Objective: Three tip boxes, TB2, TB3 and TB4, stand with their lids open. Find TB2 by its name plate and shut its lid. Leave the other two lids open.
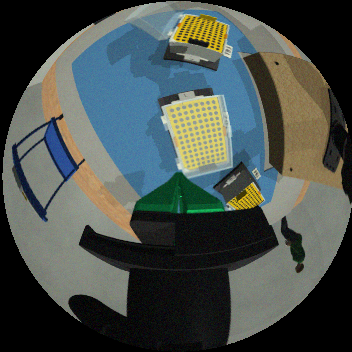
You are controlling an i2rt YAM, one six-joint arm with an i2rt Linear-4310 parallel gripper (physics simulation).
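Places are measured from the arm's base along level axes (x ahead, y left, z up), in millimetres.
Pixels of known places: gripper, between the fingertips: (178, 176).
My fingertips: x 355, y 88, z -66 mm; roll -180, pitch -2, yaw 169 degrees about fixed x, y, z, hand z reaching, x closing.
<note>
Behind a point stands the place of what it marks.
The middle tip box (197, 132) {x 321, y 57, z -116 mm} has a yellow rack with many round holes. Its clear lid now lies over the rack, which looks pale through it; I cannot tell whether the lid is fully seated. A small plate at its right side is too blurred to read. My gripper (178, 176) {x 355, y 88, z -66 mm} is shut and empty, its green fingertips at the near left corner of this lid; contact is unclear. A far tip box (200, 36) {x 278, y -121, z -136 mm} has a bare yellow rack, a plate that seems to read TB3 and a clear lid standing open. A third tip box (246, 198) {x 200, y 245, z -135 mm} is partly hidden behind the gripper; its plate is hard to read.
The boxes stand on a blue mat (107, 95) {x 473, y -55, z -193 mm}. A brown box-like block (305, 120) {x 86, y 20, z -84 mm} with a dark object on it stands to the right. A wooden edge (97, 192) runs along the left, with a blue framed object (61, 149) beyond it. A small figure (296, 247) shows at the lower right.
</note>
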